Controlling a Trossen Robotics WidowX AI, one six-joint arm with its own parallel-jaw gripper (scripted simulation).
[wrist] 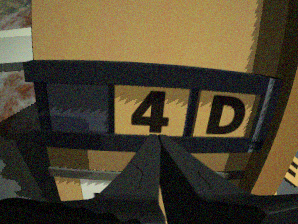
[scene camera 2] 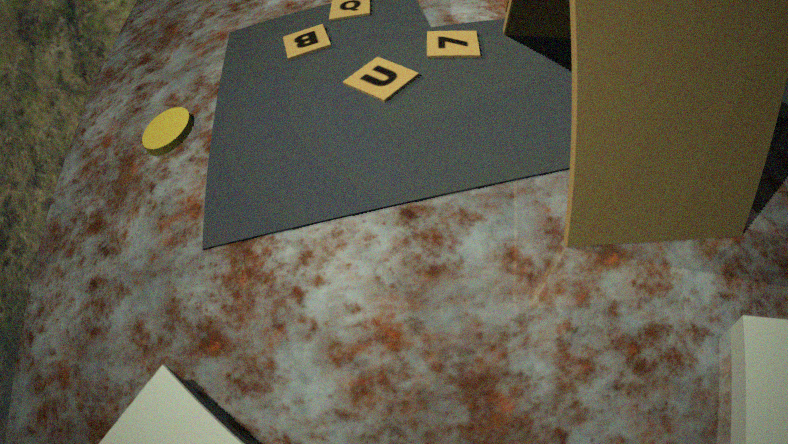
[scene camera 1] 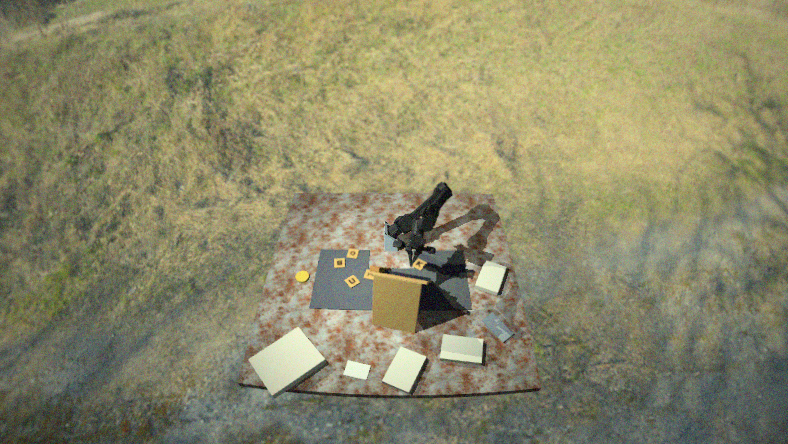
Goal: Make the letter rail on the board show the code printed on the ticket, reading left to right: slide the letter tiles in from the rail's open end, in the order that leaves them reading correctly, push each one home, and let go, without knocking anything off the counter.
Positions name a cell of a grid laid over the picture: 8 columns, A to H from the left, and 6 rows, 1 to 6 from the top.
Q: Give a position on a grey mat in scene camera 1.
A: At D4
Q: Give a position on a box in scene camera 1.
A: E5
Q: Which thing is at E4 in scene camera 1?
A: A box.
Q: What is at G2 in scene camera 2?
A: An upright board.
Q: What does the gripper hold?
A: Nothing.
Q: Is the gripper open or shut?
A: Shut.
